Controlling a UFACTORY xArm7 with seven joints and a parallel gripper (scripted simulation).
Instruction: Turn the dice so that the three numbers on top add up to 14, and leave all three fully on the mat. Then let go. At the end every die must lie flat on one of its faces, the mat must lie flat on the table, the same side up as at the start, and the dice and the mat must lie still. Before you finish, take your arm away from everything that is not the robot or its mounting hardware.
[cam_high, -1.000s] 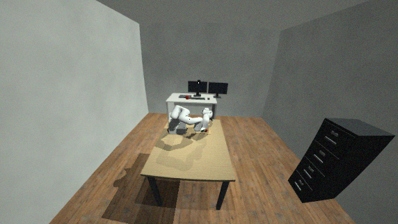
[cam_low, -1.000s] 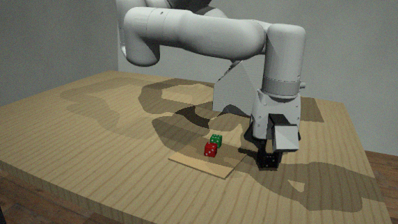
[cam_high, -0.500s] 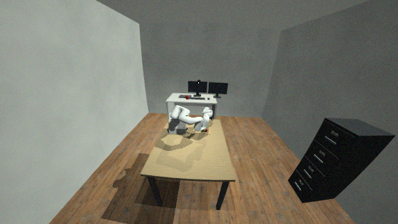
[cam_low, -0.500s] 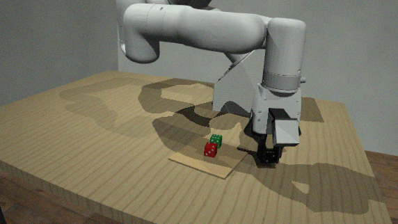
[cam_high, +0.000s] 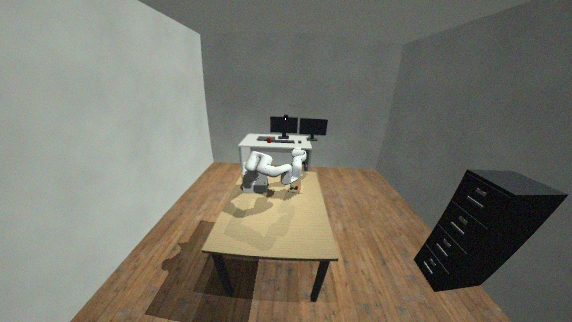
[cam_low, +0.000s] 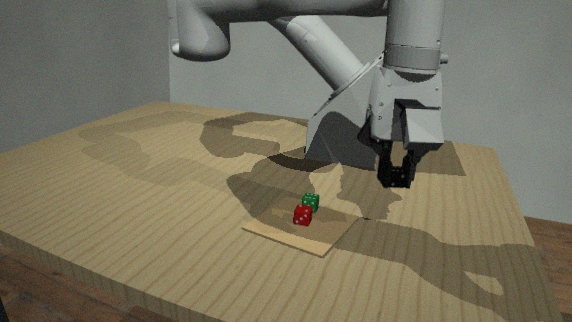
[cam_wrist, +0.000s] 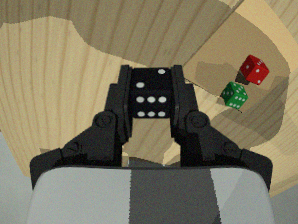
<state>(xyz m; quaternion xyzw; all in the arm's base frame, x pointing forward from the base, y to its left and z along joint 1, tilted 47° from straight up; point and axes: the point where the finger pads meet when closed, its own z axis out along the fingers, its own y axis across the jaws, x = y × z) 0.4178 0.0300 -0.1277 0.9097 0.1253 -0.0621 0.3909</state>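
The red die lies 13 cm to the right of my hand and 9 cm below it. The rest, counted from my hand: green die: 5 cm behind, 13 cm to the right, 9 cm below; then black die: 1 cm below; then tan mat: 13 cm to the right, 11 cm below.
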